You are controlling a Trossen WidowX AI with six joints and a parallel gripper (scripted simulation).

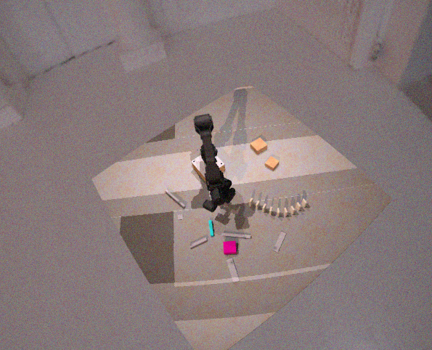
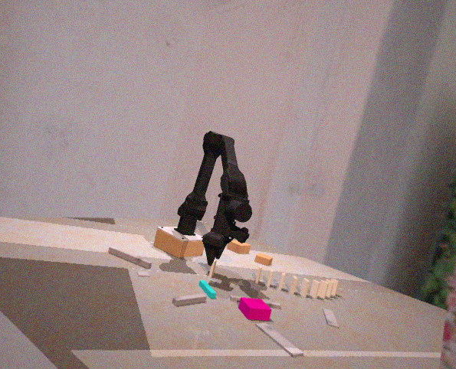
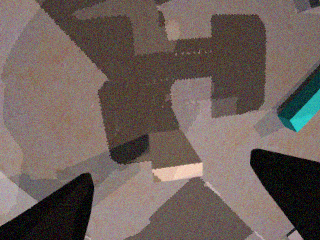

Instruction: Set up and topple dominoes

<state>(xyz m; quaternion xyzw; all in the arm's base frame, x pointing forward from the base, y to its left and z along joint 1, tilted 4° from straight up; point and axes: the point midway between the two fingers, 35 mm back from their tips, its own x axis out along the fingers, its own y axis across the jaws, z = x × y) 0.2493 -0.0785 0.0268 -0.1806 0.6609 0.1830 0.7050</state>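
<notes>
My gripper tip is 10 cm to the left of the teal bar, 9 cm short of it and 4 cm above it. Also, from my gripper tip: magenta block (24 cm ahead, 7 cm to the right, 3 cm below).
</notes>
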